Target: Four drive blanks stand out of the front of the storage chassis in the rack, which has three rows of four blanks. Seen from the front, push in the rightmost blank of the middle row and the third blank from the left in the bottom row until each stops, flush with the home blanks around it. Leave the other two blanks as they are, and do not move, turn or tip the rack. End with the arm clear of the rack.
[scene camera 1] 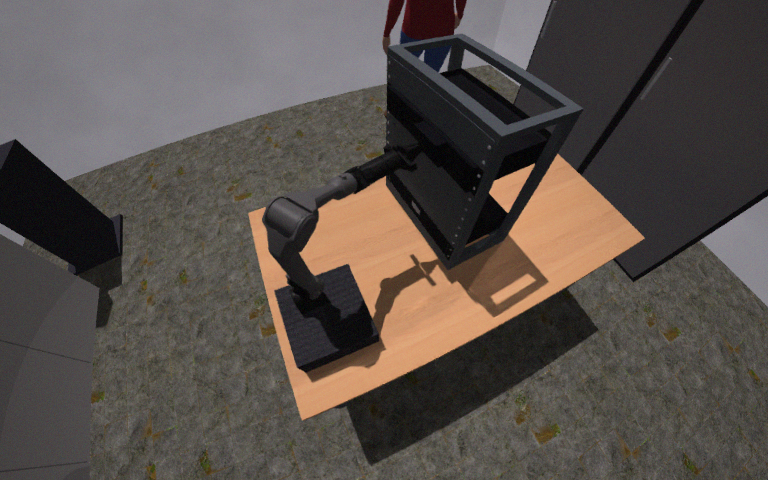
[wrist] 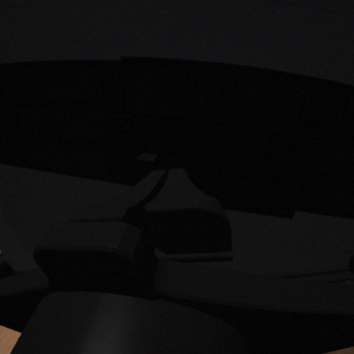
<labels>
My gripper shows in scene camera 1 and in the wrist view. The same spot on my gripper: (scene camera 1: 410, 151) is (wrist: 204, 193).
</labels>
